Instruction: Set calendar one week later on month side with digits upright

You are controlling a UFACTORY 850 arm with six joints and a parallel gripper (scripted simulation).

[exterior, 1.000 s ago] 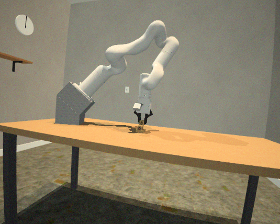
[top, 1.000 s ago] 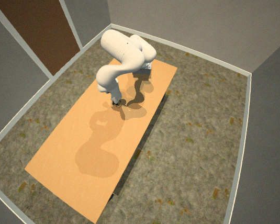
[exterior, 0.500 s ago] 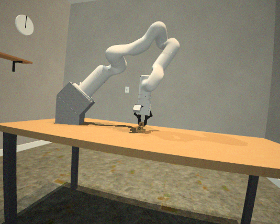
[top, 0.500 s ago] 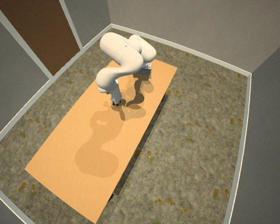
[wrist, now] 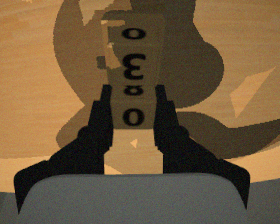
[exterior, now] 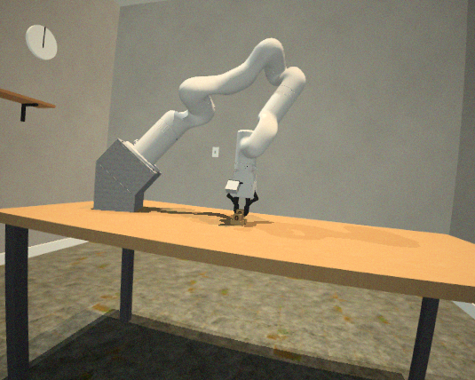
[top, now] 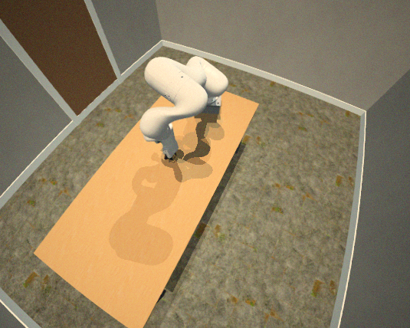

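The wooden calendar tray lies 2 cm to the right of my hand and 4 cm below it.
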